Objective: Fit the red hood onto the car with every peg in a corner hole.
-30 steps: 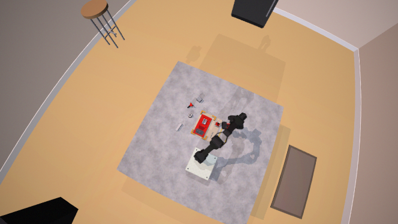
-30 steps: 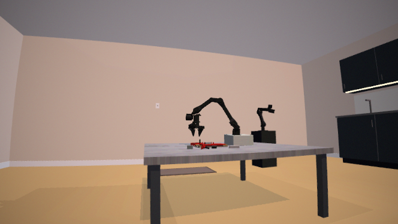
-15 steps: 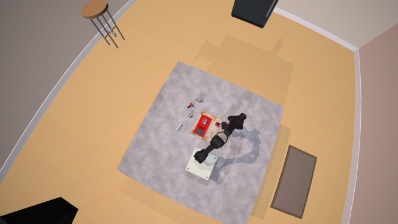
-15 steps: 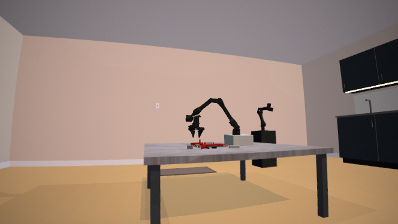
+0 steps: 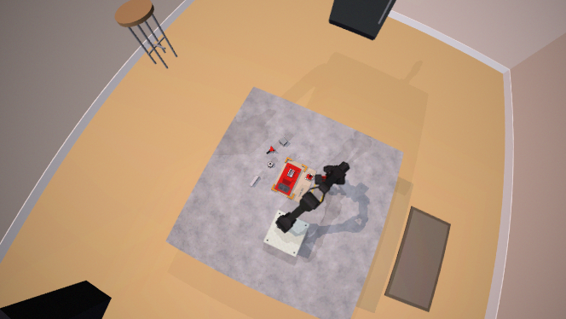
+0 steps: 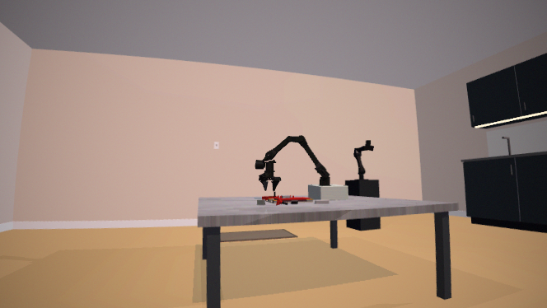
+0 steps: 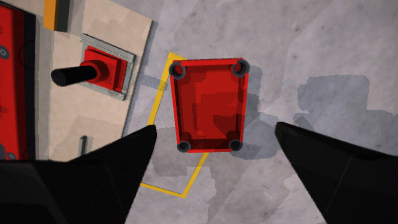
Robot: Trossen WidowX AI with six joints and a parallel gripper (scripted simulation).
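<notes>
The red hood is 5 cm below my gripper tip. Round my gripper tip: beige jig plate 6 cm behind, 21 cm to the left, 5 cm below.
</notes>
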